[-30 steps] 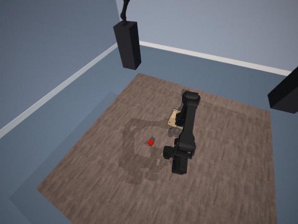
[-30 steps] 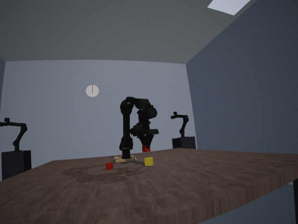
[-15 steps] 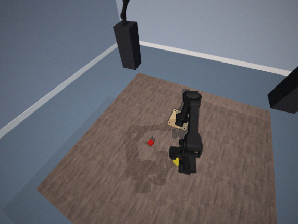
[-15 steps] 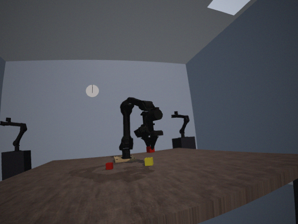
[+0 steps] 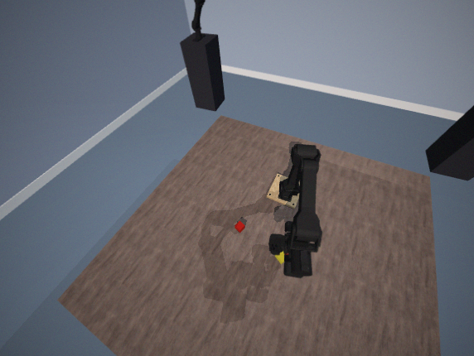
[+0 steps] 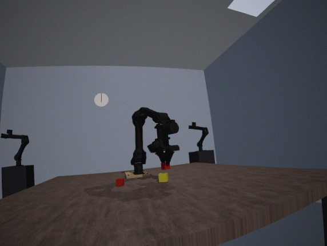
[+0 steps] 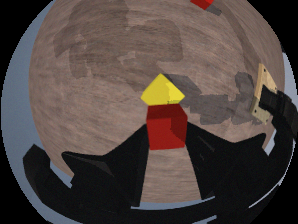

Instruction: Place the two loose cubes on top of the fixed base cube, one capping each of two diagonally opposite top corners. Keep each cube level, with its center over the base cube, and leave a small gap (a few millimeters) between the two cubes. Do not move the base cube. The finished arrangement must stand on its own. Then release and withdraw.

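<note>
Now: gripper tip 20 mm to the left of the yellow cube and 60 mm above it.
</note>
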